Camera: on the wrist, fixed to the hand. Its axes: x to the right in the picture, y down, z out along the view.
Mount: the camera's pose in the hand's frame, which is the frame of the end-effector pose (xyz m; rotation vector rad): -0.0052 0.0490 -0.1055 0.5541 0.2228 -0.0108
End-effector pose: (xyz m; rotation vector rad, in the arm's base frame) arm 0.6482 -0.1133 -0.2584 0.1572 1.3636 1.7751
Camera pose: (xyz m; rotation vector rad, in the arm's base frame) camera 0.5649 -0.1946 -0.2569 0.2540 1.9920 1.3952
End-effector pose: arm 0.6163 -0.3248 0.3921 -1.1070 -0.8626 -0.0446
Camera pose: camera 0.6958 -0.3869 0.3339 -0.5643 -0.6258 0.0592
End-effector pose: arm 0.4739 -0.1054 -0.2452 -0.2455 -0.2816 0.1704
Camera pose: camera 0.4936 -0.0823 -0.3576 0.2858 -0.0075 0.2019
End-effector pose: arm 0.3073 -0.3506 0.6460 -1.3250 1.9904 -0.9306
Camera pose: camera 0.2018 -0.3077 0.6702 -0.9488 1.6914 -1.5517
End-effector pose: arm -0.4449 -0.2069 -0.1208 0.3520 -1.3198 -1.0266
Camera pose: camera -0.3286 -0.2105 -0.1170 0.8657 -1.3819 -0.5925
